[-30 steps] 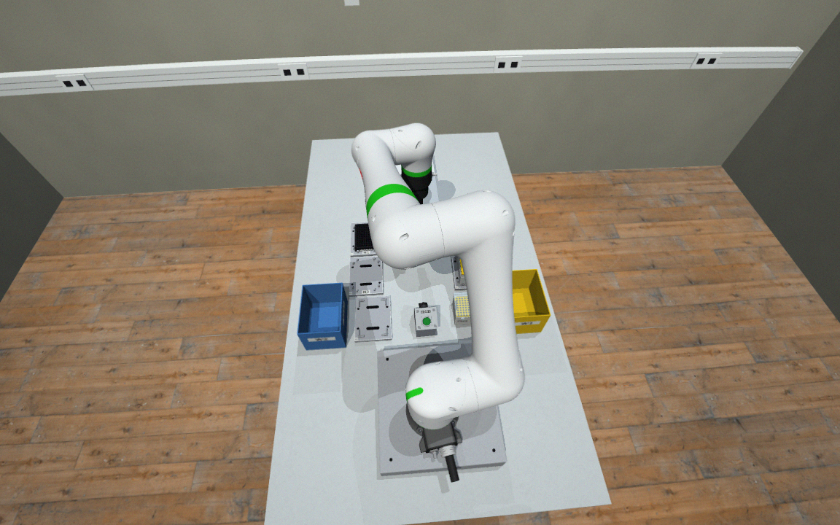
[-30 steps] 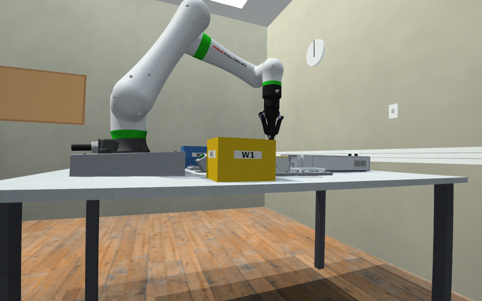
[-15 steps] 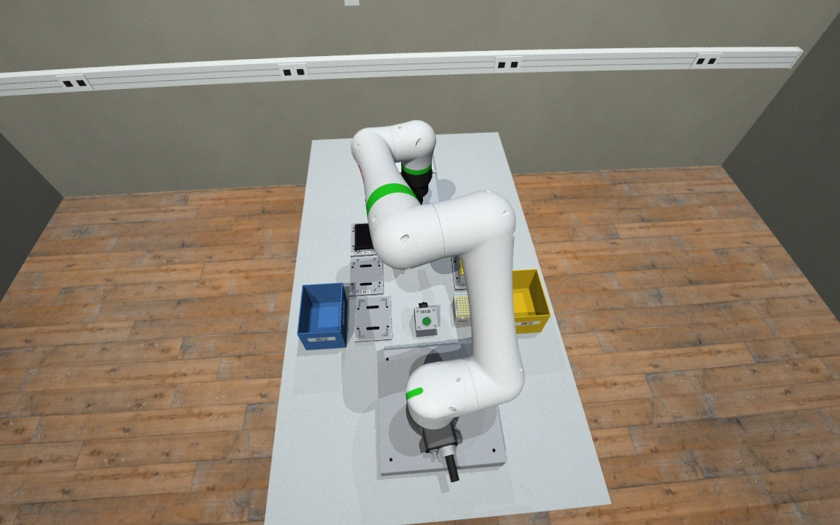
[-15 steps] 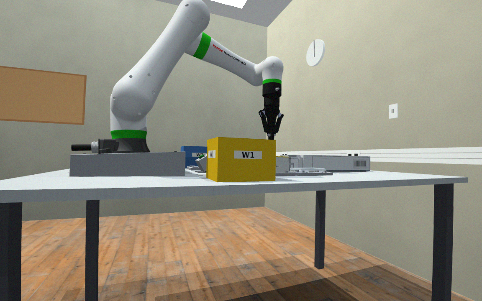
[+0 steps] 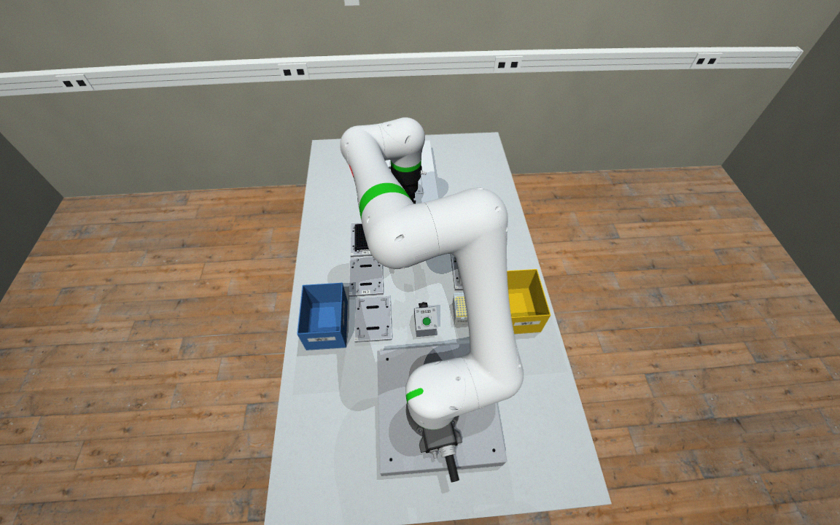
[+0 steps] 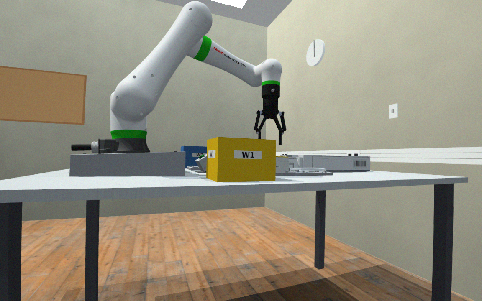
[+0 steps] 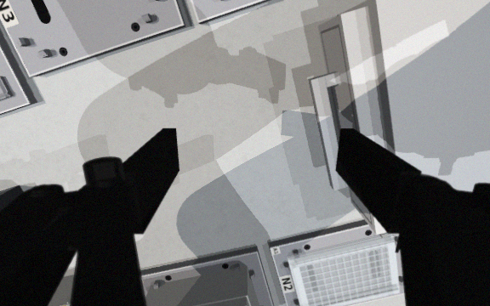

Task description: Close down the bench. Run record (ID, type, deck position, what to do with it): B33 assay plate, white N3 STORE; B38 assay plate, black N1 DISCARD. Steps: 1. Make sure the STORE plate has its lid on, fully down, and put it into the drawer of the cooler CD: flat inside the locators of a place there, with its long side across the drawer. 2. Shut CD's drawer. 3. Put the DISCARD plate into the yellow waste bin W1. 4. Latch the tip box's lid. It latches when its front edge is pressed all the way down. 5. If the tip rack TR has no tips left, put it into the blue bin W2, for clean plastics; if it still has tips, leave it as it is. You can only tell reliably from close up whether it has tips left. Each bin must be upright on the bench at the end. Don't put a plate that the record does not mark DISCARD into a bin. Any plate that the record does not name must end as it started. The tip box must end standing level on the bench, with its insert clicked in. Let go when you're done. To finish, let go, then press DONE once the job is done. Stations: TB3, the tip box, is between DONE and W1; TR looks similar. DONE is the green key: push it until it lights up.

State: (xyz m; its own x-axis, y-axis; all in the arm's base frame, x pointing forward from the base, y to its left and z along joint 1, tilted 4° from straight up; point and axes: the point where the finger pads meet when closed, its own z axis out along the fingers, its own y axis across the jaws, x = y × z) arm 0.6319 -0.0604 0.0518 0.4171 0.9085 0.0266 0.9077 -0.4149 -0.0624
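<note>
Now: the black assay plate 8 cm ahead of my hand, 15 cm to the left of it and 13 cm below it. Also, from my hand: N1 label (1 cm ahead, 16 cm to the left, 14 cm below); then clear plate lid (17 cm ahead, 6 cm to the right, 12 cm below); then white plate (17 cm ahead, 6 cm to the right, 13 cm below).
</note>
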